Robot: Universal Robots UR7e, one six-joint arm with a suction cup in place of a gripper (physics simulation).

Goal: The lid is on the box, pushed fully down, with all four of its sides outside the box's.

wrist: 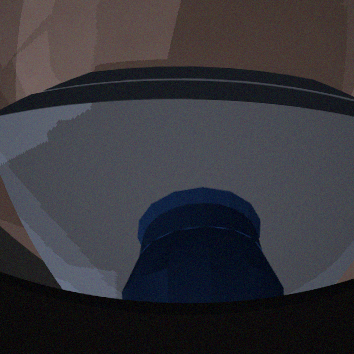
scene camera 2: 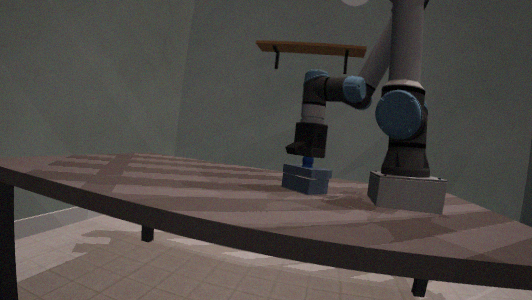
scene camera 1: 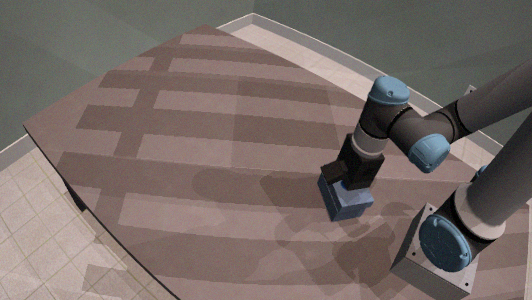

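Seen in the pictures: hand, its tool point: [wrist: 197, 209] [scene camera 2: 306, 171]; arm's base, origin of its link: [scene camera 2: 404, 174].
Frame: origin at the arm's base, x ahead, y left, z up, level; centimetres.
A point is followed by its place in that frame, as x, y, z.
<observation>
The blue-grey lid [scene camera 1: 358, 196] {27.0, 2.0, -1.3} [scene camera 2: 320, 174] {26.5, 4.6, -2.6} [wrist: 175, 140] {32.4, 3.2, -1.3} lies on the blue-grey box [scene camera 1: 347, 215] {26.9, 4.4, -6.8} [scene camera 2: 304, 185] {30.8, 5.9, -6.4}, which stands on the table. The lid looks about level. In scene camera 2 it juts past the box at the right, and a thin light line runs between lid and box on the front left face. A similar thin line shows along the far side in the wrist view. Whether all four lid sides are outside the box's cannot be told. My blue suction cup [scene camera 1: 345, 185] {30.9, 0.6, -2.6} [scene camera 2: 308, 162] [wrist: 200, 215] is on the lid's top, holding it. The lid's near side is hidden.
The table [scene camera 1: 190, 140] {73.9, 9.6, -8.9} [scene camera 2: 150, 197] {60.4, 39.1, -8.9} carries the grey robot base [scene camera 1: 430, 270] {2.8, 10.9, 0.0} [scene camera 2: 412, 195] {0.3, 11.1, -4.6} to the right of the box. A wooden shelf [scene camera 2: 312, 48] is on the wall behind. Shadows cross the table.
</observation>
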